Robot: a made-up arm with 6 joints.
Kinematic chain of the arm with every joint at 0, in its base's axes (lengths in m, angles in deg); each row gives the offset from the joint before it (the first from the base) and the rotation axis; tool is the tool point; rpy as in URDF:
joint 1: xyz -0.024 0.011 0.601 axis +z
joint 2: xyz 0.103 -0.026 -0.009 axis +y
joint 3: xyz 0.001 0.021 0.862 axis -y
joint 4: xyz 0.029 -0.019 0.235 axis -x
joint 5: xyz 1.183 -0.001 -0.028 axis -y
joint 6: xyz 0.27 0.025 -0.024 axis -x
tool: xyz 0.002 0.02 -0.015 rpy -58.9 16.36 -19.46
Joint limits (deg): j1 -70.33..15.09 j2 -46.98..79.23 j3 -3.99..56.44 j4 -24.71..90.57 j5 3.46..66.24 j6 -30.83..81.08
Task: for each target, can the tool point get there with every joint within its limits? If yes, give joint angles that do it. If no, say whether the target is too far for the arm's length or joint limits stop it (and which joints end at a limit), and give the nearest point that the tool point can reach.
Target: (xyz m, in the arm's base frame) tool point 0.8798 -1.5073 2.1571
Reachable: yes | joints -61.12 30.82 51.05 24.98 47.93 51.17
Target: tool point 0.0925 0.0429 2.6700
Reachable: yes | joints -2.94 -37.22 23.84 76.29 25.96 8.35
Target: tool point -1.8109 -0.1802 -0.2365
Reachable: no: joint limits stop it (at a limit: joint 1, joint 2, joint 3, joint 5) | nearest point 0.3495 -1.2481 -0.7016 | short by 2.454 m
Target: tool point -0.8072 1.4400 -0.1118
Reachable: no: joint limits stop it (at a limit: joint 1, joint 2, joint 3, joint 4, joint 5, joint 6) | nearest point 1.1748 0.5266 -0.5627 | short by 2.228 m
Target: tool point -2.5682 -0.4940 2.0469
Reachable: no: too far | nearest point -1.2773 -0.2378 2.3854 | short by 1.359 m
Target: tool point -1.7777 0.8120 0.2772
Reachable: no: joint limits stop it (at a limit: joint 2, joint 3, joint 5, joint 6) | nearest point -1.1862 0.5418 2.3854 | short by 2.206 m
